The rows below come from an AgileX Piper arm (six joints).
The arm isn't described. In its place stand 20 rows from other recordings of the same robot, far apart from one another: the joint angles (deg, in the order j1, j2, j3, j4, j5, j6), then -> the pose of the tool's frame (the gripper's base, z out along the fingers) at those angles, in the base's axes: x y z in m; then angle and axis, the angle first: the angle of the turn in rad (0 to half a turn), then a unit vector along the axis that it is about.
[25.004 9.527 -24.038 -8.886 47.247 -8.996] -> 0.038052 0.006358 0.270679 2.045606 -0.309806 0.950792 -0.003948
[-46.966 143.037 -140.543 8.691 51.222 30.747] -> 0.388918 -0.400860 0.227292 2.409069 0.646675 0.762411 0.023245
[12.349 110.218 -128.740 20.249 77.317 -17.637] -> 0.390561 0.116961 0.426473 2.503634 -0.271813 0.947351 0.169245
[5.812 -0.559 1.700 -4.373 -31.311 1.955] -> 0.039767 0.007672 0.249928 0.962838 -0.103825 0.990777 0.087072
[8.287 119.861 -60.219 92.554 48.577 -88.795] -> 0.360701 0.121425 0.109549 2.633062 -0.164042 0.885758 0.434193
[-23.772 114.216 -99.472 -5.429 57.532 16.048] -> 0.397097 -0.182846 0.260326 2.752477 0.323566 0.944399 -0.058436
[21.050 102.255 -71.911 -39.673 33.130 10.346] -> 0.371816 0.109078 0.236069 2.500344 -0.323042 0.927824 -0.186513
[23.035 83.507 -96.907 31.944 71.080 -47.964] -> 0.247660 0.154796 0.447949 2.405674 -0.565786 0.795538 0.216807
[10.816 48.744 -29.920 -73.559 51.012 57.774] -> 0.152556 -0.039921 0.289061 2.216385 0.075094 0.919763 -0.385224
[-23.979 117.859 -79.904 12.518 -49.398 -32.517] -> 0.427780 -0.206662 0.261031 1.577352 0.090460 0.848051 -0.522136
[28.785 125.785 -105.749 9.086 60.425 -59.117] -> 0.403646 0.236029 0.198545 2.858878 -0.671355 0.740155 0.038116
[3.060 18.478 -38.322 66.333 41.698 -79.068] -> 0.031571 0.057209 0.380911 1.525878 -0.517701 0.839226 0.166389
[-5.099 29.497 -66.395 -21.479 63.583 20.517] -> 0.023212 -0.032031 0.450048 1.925187 0.249431 0.959244 -0.132798
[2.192 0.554 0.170 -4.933 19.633 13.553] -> 0.054202 -0.000556 0.180956 1.842230 0.069436 0.995822 0.059313
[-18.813 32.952 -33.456 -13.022 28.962 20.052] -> 0.105550 -0.046448 0.319828 1.986218 0.270437 0.956115 -0.112729
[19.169 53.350 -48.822 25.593 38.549 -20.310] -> 0.166279 0.083739 0.346092 2.255184 -0.228478 0.949150 0.216594
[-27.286 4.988 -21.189 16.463 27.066 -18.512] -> 0.038946 -0.006886 0.289466 1.692277 0.142981 0.973219 -0.180001
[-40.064 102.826 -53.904 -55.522 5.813 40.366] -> 0.268928 -0.236098 0.165104 2.521537 0.227440 0.950182 -0.213133
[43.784 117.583 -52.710 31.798 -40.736 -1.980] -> 0.301846 0.245956 0.115261 2.024683 -0.062977 0.976389 0.206636
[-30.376 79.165 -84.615 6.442 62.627 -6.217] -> 0.248871 -0.135362 0.403328 2.480299 0.217531 0.974688 -0.051608
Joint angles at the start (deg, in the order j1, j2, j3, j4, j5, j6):
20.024, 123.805, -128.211, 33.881, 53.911, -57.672
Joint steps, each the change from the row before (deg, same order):
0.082, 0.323, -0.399, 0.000, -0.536, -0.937
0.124, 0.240, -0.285, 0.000, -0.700, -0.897
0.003, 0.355, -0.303, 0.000, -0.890, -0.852
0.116, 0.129, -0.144, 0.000, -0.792, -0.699
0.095, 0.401, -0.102, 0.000, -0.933, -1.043
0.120, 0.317, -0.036, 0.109, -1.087, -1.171
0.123, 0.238, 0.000, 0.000, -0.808, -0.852
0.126, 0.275, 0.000, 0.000, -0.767, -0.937
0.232, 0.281, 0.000, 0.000, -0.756, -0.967
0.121, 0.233, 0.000, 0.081, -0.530, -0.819
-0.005, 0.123, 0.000, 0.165, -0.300, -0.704
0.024, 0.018, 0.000, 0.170, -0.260, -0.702
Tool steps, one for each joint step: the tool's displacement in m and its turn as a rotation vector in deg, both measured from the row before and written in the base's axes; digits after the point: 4 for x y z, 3 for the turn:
0.0015, 0.0010, -0.0001, -0.242, -1.091, 0.314
0.0012, 0.0012, 0.0001, -0.178, -1.158, 0.237
0.0023, 0.0004, -0.0006, -0.125, -1.178, -0.021
0.0010, 0.0010, 0.0005, -0.067, -1.066, 0.056
0.0022, 0.0012, -0.0020, -0.314, -1.103, 0.134
0.0019, 0.0013, -0.0014, -0.230, -1.280, 0.148
0.0014, 0.0012, -0.0013, -0.255, -0.939, 0.114
0.0014, 0.0012, -0.0016, -0.337, -0.929, 0.178
0.0010, 0.0021, -0.0017, -0.367, -0.934, 0.300
0.0009, 0.0013, -0.0015, -0.279, -0.684, 0.247
0.0007, 0.0002, -0.0007, -0.184, -0.510, 0.199
0.0002, 0.0003, 0.0002, -0.156, -0.575, 0.247

